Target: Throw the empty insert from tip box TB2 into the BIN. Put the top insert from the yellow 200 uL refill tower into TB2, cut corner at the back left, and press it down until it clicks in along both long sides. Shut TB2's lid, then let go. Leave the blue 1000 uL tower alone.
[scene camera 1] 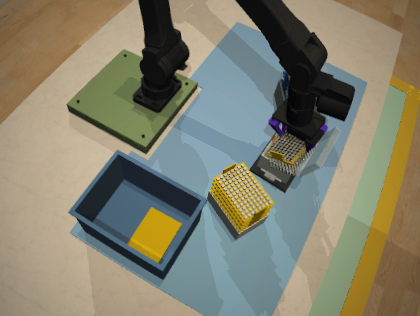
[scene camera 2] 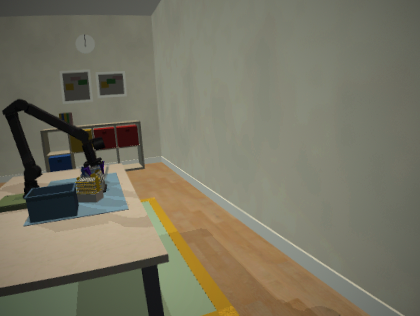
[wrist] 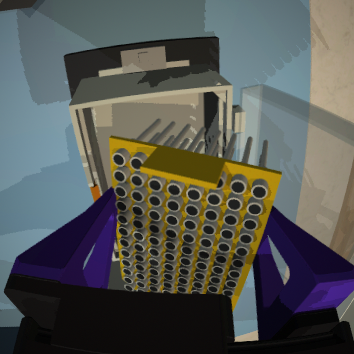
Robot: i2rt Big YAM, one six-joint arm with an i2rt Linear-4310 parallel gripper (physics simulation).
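Note:
My gripper is shut on a yellow 200 uL insert full of tips, one finger at each long side. The insert is above tip box TB2, turned slightly against it in the wrist view, its tips pointing down toward the box opening. TB2's clear lid stands open at the right. The yellow refill tower stands between TB2 and the BIN. The empty yellow insert lies in the BIN. How deep the held tips reach is unclear.
The blue 1000 uL tower stands behind TB2, mostly hidden by the arm in scene camera 1. The arm's green base plate is at the left, behind the BIN. A blue mat lies under the boxes.

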